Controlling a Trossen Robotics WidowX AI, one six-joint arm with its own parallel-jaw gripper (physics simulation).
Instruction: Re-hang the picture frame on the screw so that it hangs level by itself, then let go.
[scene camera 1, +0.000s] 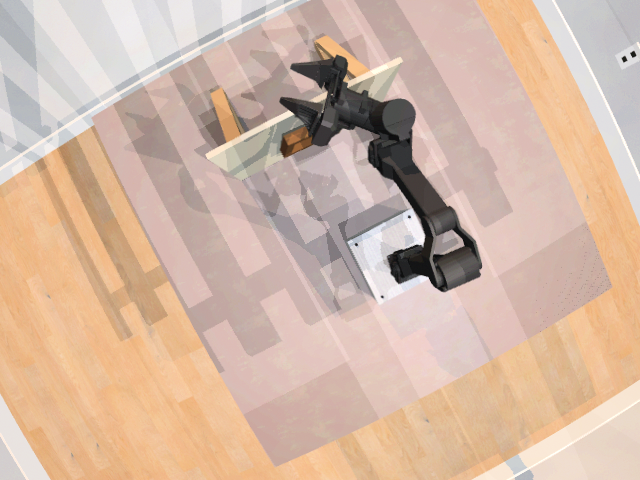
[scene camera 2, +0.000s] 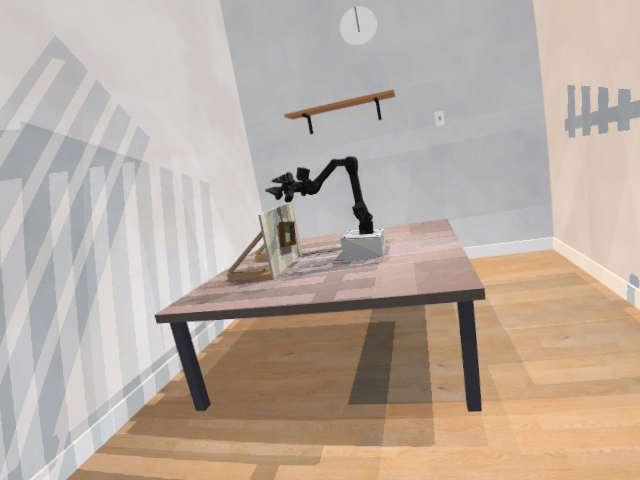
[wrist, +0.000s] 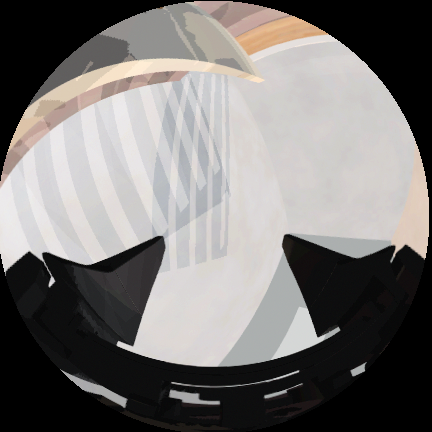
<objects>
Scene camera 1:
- my gripper: 285, 82
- cream board: 255, 150
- wooden brace: 227, 120
</objects>
